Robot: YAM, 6 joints.
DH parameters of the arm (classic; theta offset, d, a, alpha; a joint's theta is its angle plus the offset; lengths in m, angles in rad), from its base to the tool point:
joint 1: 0 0.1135 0.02 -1.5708
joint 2: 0 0 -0.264 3.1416
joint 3: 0.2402 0 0.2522 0
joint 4: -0.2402 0 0.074 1.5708
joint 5: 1.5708 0 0 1.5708
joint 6: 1.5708 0.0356 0 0
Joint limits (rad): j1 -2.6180..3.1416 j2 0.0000..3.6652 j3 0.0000..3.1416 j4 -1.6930..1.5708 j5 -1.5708..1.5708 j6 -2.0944..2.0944
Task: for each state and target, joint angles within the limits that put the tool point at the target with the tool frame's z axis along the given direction. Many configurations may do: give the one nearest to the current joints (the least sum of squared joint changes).
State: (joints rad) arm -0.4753 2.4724 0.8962 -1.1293 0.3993 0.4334
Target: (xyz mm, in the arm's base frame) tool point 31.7 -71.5 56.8 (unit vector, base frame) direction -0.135 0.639 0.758
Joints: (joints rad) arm -1.2012 2.8320 0.5140 -1.6897 -0.1051 0.4334
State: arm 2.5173 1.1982 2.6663 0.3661 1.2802 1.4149
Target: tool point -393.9 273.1 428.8 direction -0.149 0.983 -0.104
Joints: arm 2.5919 2.0952 2.2729 -0.3386 0.8642 1.4149
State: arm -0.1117 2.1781 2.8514 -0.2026 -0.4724 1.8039
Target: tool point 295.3 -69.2 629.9 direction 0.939 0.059 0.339
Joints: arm -0.2658 1.8041 2.6332 -0.4654 -0.3085 1.8039
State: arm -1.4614 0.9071 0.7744 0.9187 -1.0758 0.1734
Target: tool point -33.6 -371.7 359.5 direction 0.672 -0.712 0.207
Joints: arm -1.7353 1.6236 1.1862 0.7736 -0.8931 0.1734
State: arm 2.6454 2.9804 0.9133 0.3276 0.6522 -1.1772
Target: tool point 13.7 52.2 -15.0 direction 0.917 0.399 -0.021
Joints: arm 2.0331 2.7514 0.2880 -0.2937 1.5148 -1.1772
